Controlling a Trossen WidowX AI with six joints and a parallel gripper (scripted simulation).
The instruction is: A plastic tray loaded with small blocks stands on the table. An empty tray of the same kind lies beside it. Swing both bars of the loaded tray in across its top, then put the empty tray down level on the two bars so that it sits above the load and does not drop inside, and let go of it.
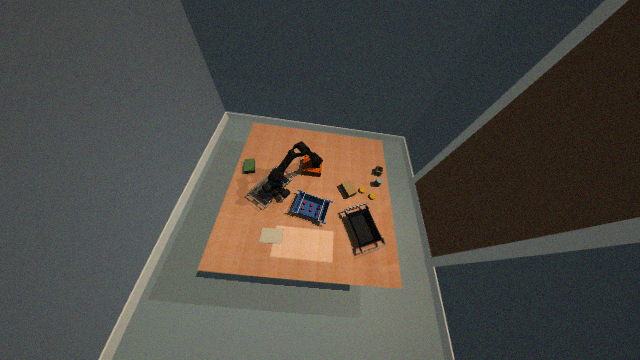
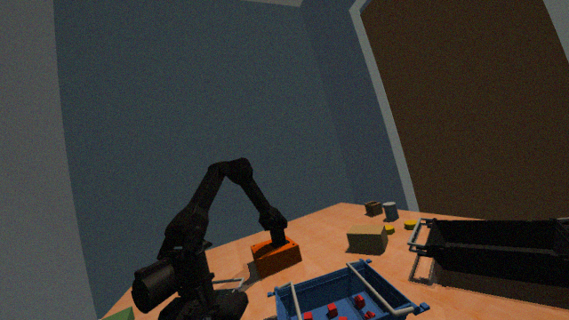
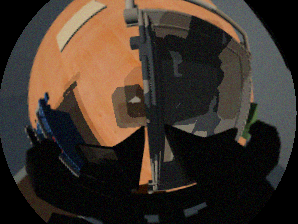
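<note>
Now: the grey tray 40 mm behind my gripper tip, 60 mm to the right of it and 30 mm above it. Round my gripper tip: green block 240 mm behind, 260 mm to the right, 10 mm above; pale pad 320 mm ahead, 30 mm to the right, 10 mm below; grey cylinder 100 mm behind, 820 mm to the left, 20 mm above.
</note>
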